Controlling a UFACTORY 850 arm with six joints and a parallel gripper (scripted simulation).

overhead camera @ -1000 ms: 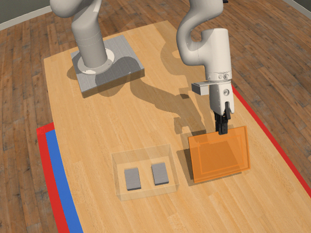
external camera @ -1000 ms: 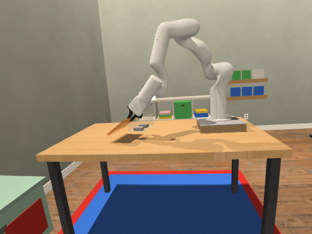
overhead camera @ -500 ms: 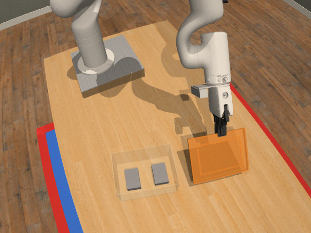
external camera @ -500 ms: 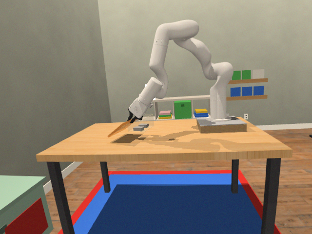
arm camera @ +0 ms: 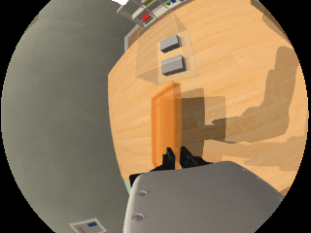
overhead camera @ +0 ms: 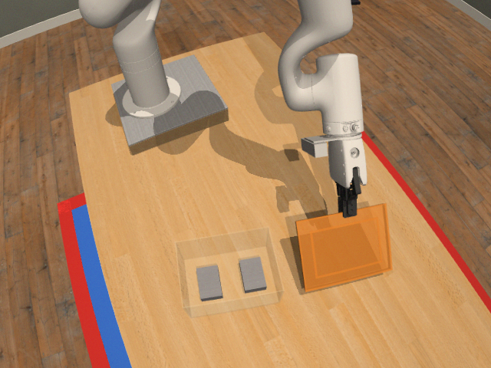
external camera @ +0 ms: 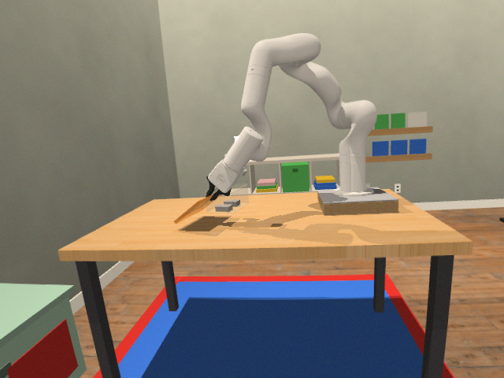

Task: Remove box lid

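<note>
Now: hand 7 cm short of the orange lid, 5 cm above it and 2 cm to the left of it. From my hand the other things lie so: clear box 28 cm to the right, 8 cm below, 4 cm ahead.
</note>
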